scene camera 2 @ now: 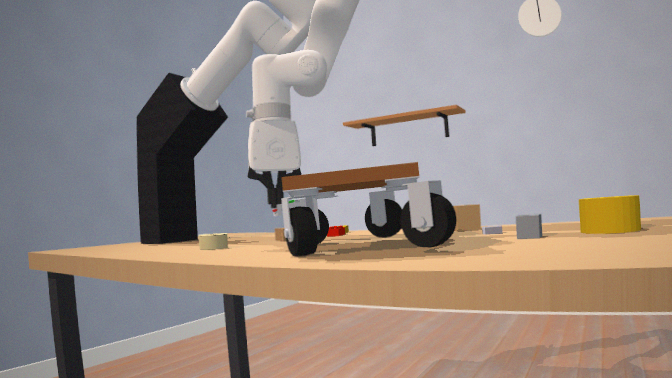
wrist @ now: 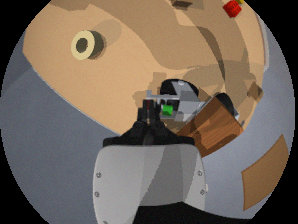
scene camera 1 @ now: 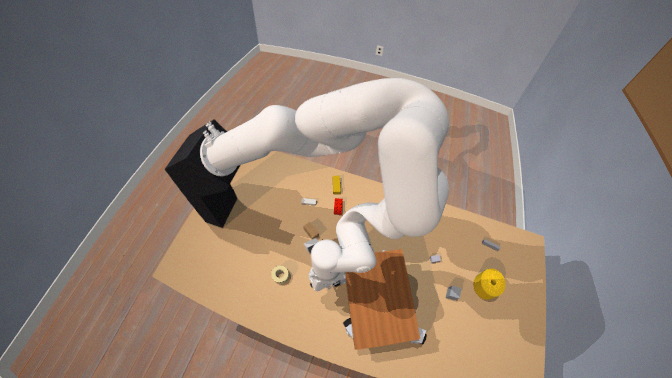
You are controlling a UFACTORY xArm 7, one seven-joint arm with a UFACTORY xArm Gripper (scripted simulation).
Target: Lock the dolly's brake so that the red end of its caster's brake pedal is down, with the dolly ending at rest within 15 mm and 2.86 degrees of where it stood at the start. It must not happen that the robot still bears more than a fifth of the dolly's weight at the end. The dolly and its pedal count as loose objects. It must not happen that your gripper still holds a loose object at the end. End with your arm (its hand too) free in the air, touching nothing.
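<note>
There's a yellow cylinder (scene camera 2: 606,215) that I can see, and I can also spot the cylinder (scene camera 1: 489,284) from the other scene camera.
</note>
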